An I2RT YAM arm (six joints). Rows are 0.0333 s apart.
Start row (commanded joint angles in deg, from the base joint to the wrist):
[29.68 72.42 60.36 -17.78 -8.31 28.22]
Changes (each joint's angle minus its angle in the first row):
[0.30 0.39 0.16 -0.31 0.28 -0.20]
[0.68 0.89 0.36 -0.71 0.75 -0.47]
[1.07 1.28 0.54 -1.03 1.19 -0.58]
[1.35 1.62 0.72 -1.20 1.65 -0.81]
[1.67 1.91 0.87 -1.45 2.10 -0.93]
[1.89 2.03 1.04 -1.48 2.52 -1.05]
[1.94 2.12 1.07 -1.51 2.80 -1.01]
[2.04 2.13 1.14 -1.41 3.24 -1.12]
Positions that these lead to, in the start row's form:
[29.98 72.81 60.52 -18.09 -8.03 28.02]
[30.36 73.31 60.72 -18.49 -7.56 27.75]
[30.75 73.70 60.90 -18.81 -7.12 27.64]
[31.03 74.04 61.08 -18.98 -6.66 27.41]
[31.35 74.33 61.23 -19.23 -6.21 27.29]
[31.57 74.45 61.40 -19.26 -5.79 27.17]
[31.62 74.54 61.43 -19.29 -5.51 27.21]
[31.72 74.55 61.50 -19.19 -5.07 27.10]

